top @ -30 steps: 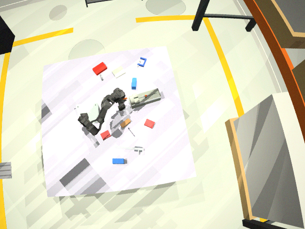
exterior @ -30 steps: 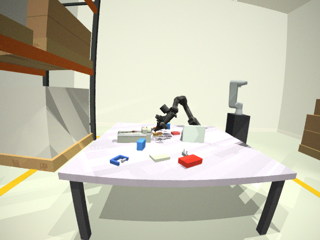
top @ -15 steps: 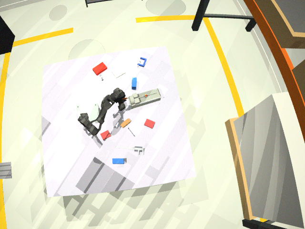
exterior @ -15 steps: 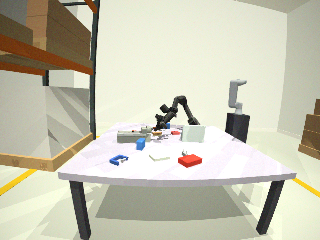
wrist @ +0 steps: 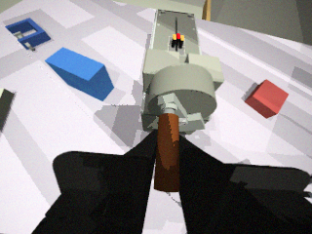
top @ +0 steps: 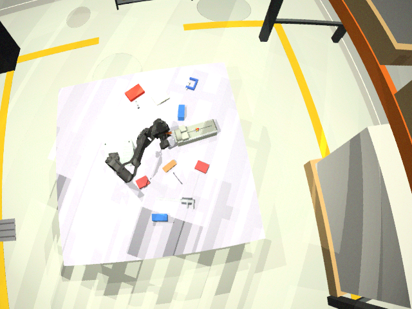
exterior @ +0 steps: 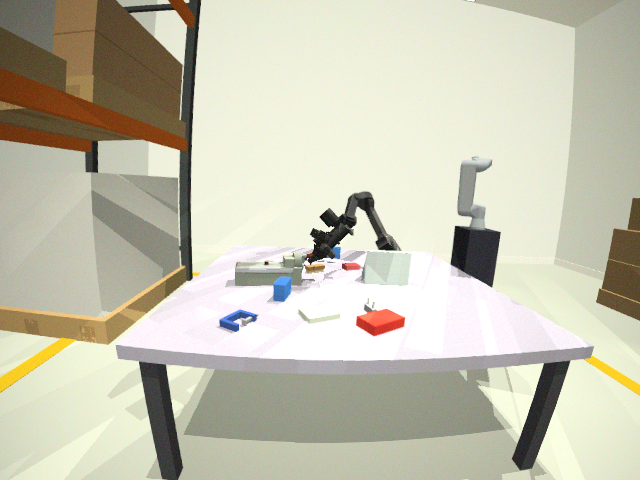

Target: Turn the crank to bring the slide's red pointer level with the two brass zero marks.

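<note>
My gripper tip is now 2 cm below the crank and 1 cm to the left of it. Also, from my gripper tip: red pointer (17 cm ahead, 2 cm to the left, 1 cm below); orange-brown crank handle (3 cm above, 2 cm behind); brown block (18 cm to the right, 8 cm below, 3 cm behind).
</note>
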